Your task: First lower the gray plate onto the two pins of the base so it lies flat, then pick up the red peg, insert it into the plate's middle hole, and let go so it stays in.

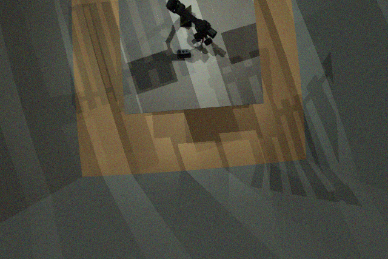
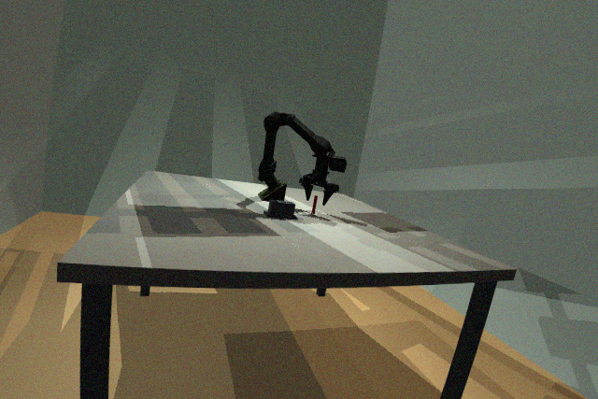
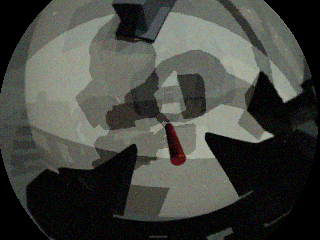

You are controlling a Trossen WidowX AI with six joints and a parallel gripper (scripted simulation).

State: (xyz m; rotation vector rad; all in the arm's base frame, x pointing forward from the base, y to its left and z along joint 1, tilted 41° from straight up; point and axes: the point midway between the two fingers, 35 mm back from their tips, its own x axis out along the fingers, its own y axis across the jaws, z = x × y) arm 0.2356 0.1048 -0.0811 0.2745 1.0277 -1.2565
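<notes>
Now: the red peg 1 cm below my gripper tip. Round my gripper tip: base (18 cm to the right, 10 cm ahead, 4 cm below); plate (18 cm to the right, 10 cm ahead).
</notes>
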